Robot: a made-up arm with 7 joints.
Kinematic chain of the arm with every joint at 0, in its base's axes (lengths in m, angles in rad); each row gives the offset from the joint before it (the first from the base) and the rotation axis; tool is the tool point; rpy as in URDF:
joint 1: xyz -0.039 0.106 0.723 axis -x
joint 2: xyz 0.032 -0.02 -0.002 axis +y
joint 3: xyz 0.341 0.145 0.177 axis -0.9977 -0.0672 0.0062
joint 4: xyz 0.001 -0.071 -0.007 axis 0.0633 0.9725 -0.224
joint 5: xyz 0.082 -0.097 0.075 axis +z
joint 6: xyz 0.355 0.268 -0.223 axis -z
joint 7: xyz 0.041 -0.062 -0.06 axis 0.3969 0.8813 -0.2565
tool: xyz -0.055 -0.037 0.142 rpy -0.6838 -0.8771 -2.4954
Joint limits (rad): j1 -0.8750..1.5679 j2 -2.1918..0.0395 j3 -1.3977..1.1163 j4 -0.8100..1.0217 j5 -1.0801..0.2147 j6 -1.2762..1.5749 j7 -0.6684..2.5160
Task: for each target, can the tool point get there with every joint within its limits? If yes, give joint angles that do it. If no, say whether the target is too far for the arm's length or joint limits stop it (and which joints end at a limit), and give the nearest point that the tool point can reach.
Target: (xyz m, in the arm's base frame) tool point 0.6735 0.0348 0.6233
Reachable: yes | joints -0.4468 -0.1552 -0.6257 -0.1197 -0.9284 0.7694 1.6399
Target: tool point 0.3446 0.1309 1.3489
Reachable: yes | joints 0.2269 -0.9903 0.0757 -0.2641 -0.6843 1.0885 2.2674
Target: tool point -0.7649 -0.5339 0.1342
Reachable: no: joint limits stop it (at a limit: joint 1, joint 2, joint 3, joint 5) | nearest point -0.6616 -0.4487 0.2969 | short by 0.211 m
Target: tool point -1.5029 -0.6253 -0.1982
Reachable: no: too far | nearest point -0.8220 -0.4420 0.4324 | short by 0.946 m
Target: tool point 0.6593 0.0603 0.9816
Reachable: yes | joints -0.2067 -0.7429 -0.6016 0.4807 -0.6303 0.3282 0.7443
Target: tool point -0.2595 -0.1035 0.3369
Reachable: no: joint limits stop it (at a limit: joint 1, joint 2, joint 4, joint 5, joint 7) | nearest point -0.3345 -0.1850 0.4003 | short by 0.128 m
